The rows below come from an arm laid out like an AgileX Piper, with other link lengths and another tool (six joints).
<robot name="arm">
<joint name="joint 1" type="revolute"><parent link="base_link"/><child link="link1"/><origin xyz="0 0 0.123"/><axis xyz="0 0 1"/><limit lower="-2.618" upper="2.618"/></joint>
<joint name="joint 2" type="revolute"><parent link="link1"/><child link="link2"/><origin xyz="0 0 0" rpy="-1.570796 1.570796 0"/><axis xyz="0 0 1"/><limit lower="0" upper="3.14"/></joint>
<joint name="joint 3" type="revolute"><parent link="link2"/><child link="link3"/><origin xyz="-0.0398 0.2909 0" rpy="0 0 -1.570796"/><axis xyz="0 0 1"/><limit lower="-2.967" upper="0"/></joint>
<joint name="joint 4" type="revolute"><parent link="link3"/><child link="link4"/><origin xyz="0.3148 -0.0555 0" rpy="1.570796 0 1.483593"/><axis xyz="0 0 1"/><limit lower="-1.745" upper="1.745"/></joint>
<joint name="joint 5" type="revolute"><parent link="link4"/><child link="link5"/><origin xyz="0 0 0" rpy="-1.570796 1.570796 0"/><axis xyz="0 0 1"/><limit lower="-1.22" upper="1.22"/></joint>
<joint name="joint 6" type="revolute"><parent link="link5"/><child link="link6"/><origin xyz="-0.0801 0 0" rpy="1.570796 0 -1.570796"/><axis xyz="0 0 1"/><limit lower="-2.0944" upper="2.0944"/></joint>
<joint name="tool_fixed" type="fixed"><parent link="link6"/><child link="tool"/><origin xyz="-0.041 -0.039 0.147" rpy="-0.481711 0 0.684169"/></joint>
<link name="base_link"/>
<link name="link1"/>
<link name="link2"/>
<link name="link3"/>
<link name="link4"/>
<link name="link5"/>
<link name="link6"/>
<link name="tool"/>
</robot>
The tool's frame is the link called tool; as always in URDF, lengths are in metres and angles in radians.
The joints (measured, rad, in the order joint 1, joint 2, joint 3, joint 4, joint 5, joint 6), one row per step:
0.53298 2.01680 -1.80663 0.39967 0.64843 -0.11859
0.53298 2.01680 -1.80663 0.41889 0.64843 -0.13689
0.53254 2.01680 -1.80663 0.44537 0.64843 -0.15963
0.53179 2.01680 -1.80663 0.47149 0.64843 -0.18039
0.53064 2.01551 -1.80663 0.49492 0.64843 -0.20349
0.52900 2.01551 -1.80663 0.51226 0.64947 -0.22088
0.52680 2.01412 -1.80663 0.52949 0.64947 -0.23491
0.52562 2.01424 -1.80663 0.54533 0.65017 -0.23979
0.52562 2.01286 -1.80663 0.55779 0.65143 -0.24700
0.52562 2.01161 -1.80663 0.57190 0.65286 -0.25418
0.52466 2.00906 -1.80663 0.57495 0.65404 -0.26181
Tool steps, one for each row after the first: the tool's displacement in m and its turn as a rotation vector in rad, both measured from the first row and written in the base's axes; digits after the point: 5 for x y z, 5 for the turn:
-0.00091 0.00249 0.00091 0.00727 -0.00082 0.00949
-0.00200 0.00554 0.00215 0.01865 -0.00080 0.02040
-0.00295 0.00827 0.00340 0.03086 -0.00010 0.02962
-0.00371 0.01052 0.00567 0.04034 -0.00349 0.04017
-0.00405 0.01181 0.00659 0.04643 -0.00471 0.04776
-0.00416 0.01251 0.00853 0.05519 -0.00619 0.05215
-0.00455 0.01343 0.00894 0.06629 -0.00102 0.05222
-0.00544 0.01475 0.01032 0.07386 0.00027 0.05572
-0.00641 0.01622 0.01165 0.08279 0.00254 0.05906
-0.00661 0.01611 0.01360 0.08256 -0.00205 0.06315

